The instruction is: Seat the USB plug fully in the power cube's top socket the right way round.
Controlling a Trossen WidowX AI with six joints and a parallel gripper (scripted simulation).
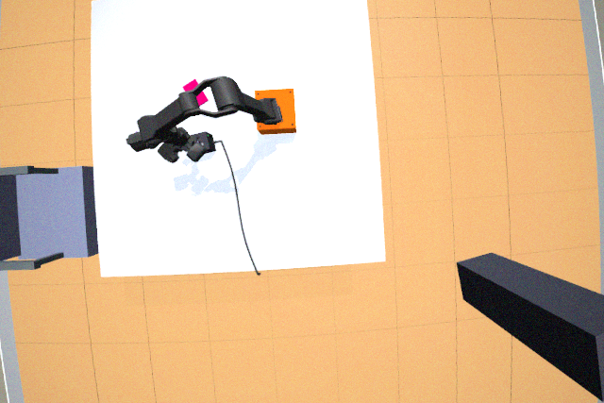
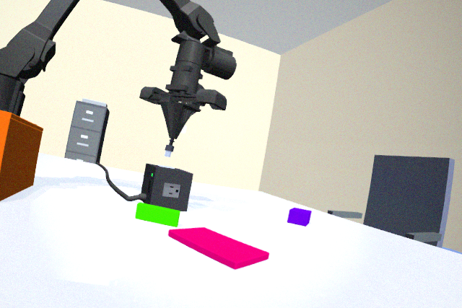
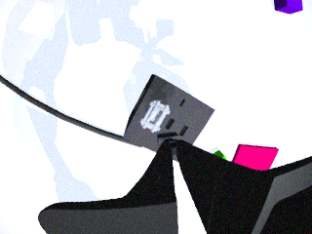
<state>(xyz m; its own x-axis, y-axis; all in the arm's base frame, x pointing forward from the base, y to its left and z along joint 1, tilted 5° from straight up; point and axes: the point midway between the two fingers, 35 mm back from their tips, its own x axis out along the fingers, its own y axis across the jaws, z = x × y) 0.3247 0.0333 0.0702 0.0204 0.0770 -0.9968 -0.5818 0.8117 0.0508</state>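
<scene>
The USB plug is 2 cm below my gripper tip. The rest, counted from my gripper tip: flat pink slab 24 cm to the right, 13 cm below; then green block 14 cm to the right, 12 cm below, 5 cm behind; then USB socket 7 cm below, 1 cm to the left.
</scene>
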